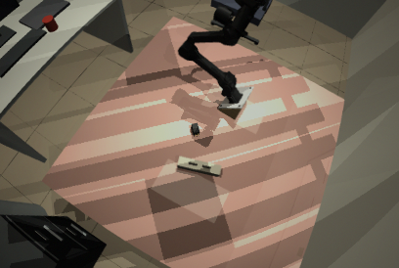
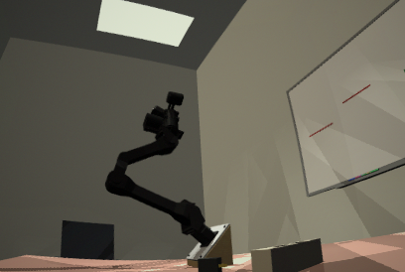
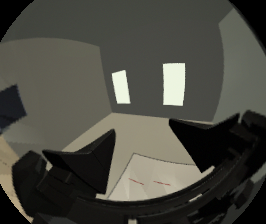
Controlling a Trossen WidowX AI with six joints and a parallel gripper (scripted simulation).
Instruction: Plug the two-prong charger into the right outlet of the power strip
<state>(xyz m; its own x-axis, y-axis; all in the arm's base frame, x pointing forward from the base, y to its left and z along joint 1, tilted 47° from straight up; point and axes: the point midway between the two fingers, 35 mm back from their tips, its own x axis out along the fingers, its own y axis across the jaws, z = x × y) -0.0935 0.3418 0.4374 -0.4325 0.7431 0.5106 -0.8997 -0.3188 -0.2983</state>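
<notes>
Now: gripper tip 370 mm short of the two-prong charger, 10 mm to the left of it and 640 mm above it.
</notes>
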